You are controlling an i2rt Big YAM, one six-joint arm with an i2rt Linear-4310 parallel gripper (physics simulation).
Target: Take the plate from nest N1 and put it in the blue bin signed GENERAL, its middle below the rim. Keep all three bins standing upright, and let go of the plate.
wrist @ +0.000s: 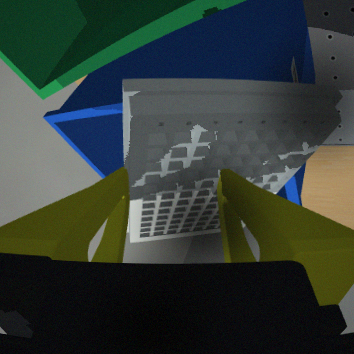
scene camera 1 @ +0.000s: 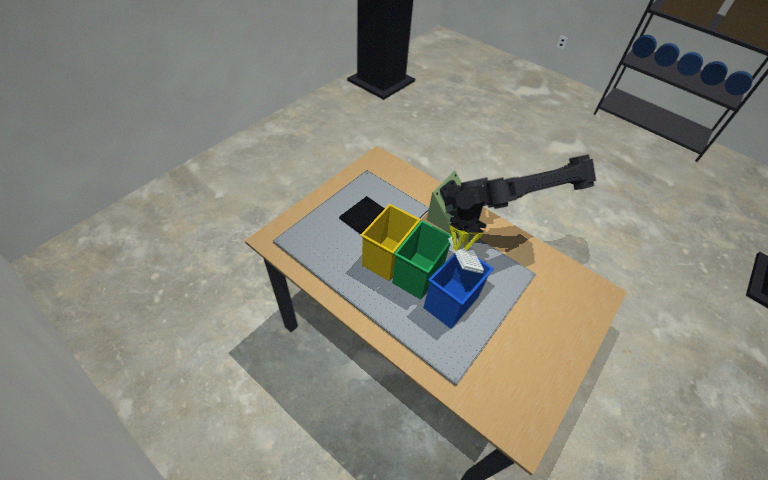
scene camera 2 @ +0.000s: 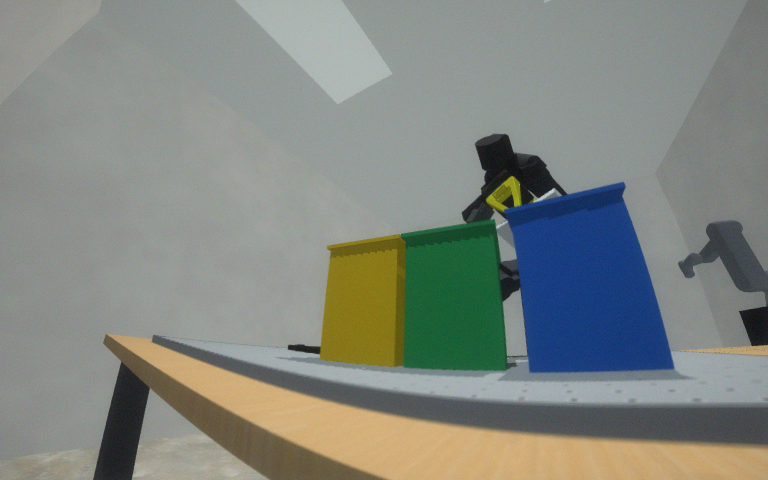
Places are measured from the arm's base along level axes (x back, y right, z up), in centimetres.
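Where they show: gripper, fingertip midpoint: [wrist: 173, 177] [scene camera 1: 460, 250].
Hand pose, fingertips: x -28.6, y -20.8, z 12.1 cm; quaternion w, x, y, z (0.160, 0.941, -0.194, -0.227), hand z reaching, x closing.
Things, the pixels of their centre, and the offset from my fingertips. "spot": a spot on its surface instead. Level surfaces: height alone.
- white plate at the middle of its body: [wrist: 207, 184] [scene camera 2: 539, 227] [scene camera 1: 465, 254] dz -1.1, dx +0.6, dy -2.0 cm
- blue bin at the middle of its body: [wrist: 205, 90] [scene camera 2: 574, 290] [scene camera 1: 456, 288] dz -12.9, dx -4.6, dy -4.6 cm
- green bin at the middle of its body: [scene camera 2: 461, 303] [scene camera 1: 421, 260] dz -12.9, dx -3.5, dy +11.1 cm
- yellow bin at the middle of its body: [scene camera 2: 383, 307] [scene camera 1: 389, 243] dz -12.9, dx -5.2, dy +24.2 cm
- grey perforated board at its surface level: dz -21.8 cm
- wooden table at its surface level: dz -23.1 cm
- flat black pad at a spot on its surface: [scene camera 1: 361, 212] spot: dz -20.7, dx +4.1, dy +46.6 cm
The white plate [scene camera 1: 469, 260] [scene camera 2: 548, 195] [wrist: 225, 105] is tilted, over the back of the blue bin [scene camera 1: 447, 305] [scene camera 2: 589, 288] [wrist: 200, 55]. Part of it shows above the bin's rim, and part shows between the green and blue bins in the second scene view. My gripper [scene camera 1: 463, 247] [wrist: 173, 177] is shut on the plate, its yellow fingers at the plate's near end. Whether the plate touches the rim is unclear. The blue bin stands upright; its GENERAL sign is not readable. The green bin [scene camera 1: 416, 277] [scene camera 2: 453, 300] [wrist: 45, 45] and yellow bin [scene camera 1: 376, 257] [scene camera 2: 362, 305] stand upright. Nest N1 cannot be made out.
The bins stand on a grey perforated board [scene camera 1: 317, 249] on the wooden table [scene camera 1: 555, 350]. A gap separates the green and blue bins. A flat black pad [scene camera 1: 361, 212] lies behind the yellow bin. A pale green angled panel [scene camera 1: 438, 208] stands beside the arm.
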